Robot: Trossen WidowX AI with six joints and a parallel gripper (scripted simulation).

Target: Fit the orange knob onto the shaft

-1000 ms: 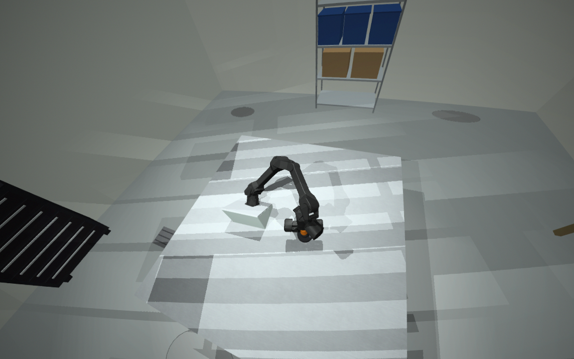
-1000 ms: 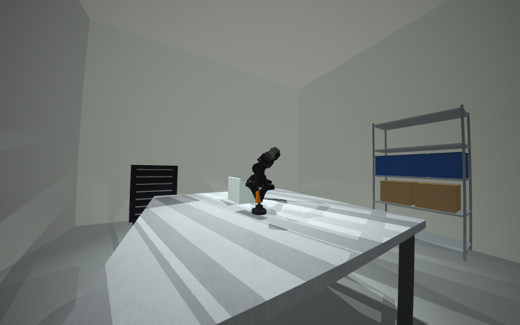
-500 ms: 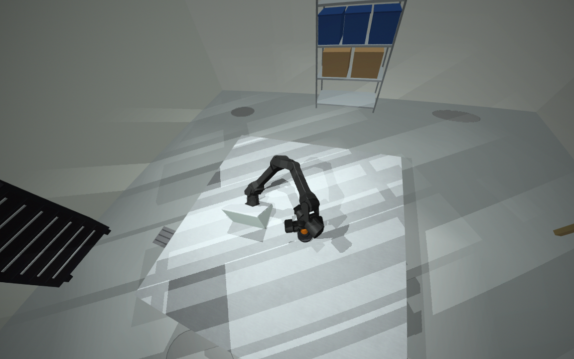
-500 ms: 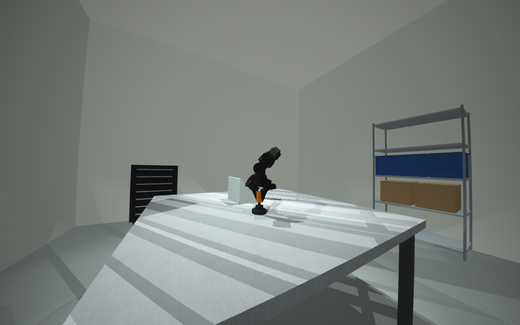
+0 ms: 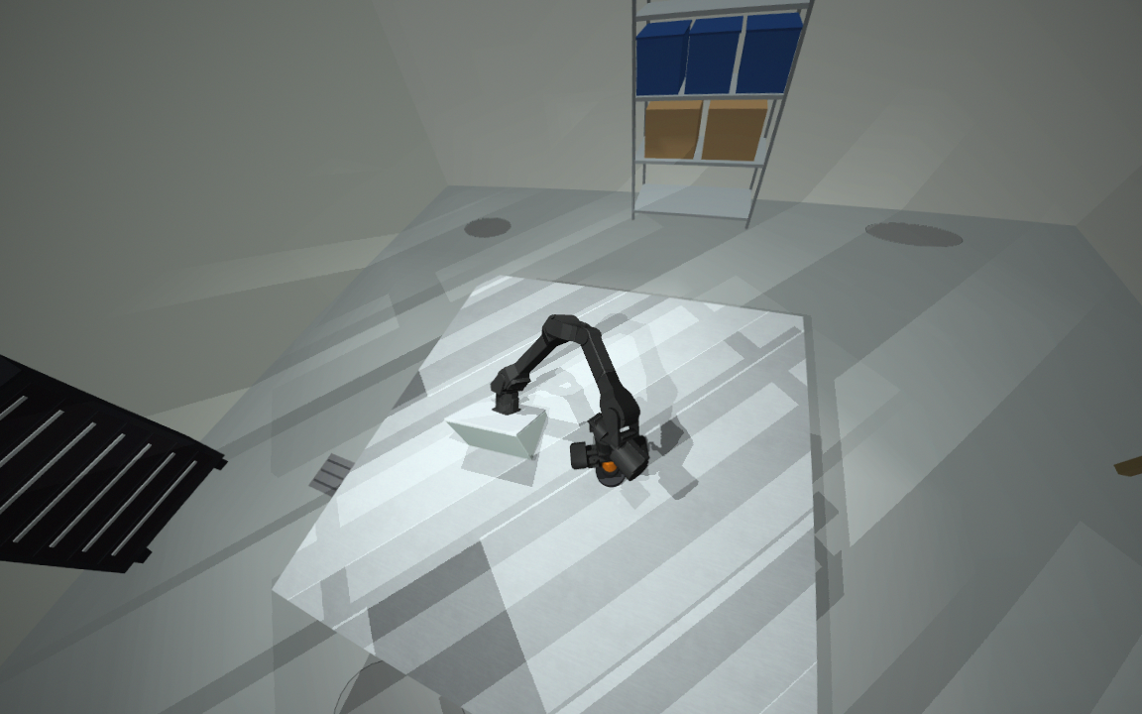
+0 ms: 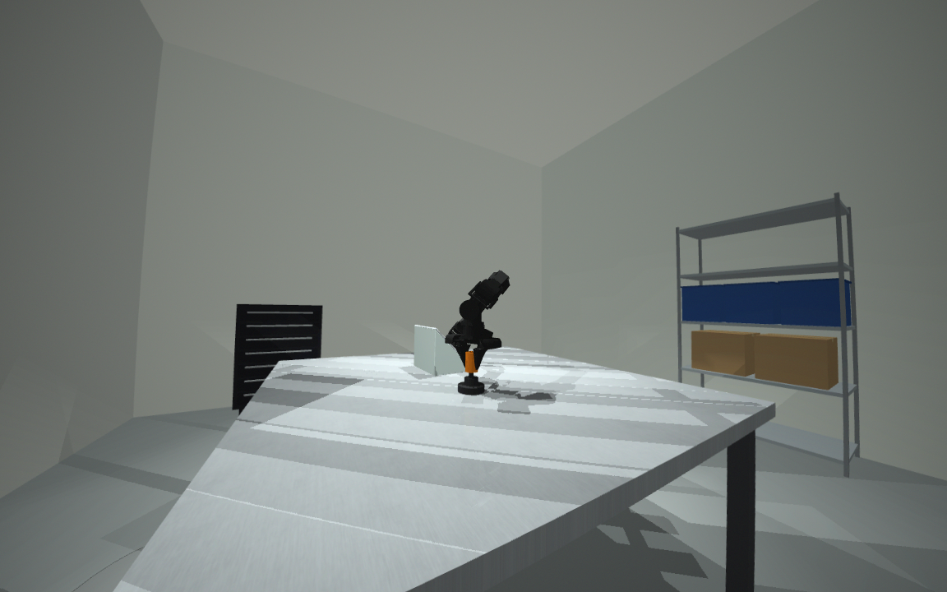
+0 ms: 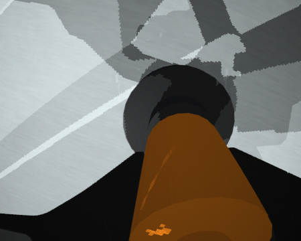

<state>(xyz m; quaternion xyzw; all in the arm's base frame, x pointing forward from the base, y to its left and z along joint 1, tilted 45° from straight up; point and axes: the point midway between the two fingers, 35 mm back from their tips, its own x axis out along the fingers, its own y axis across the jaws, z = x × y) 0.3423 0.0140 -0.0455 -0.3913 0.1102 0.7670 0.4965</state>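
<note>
The orange knob is 2 cm above my gripper tip. The rest, counted from my gripper tip: dark round pedestal (4 cm below).
</note>
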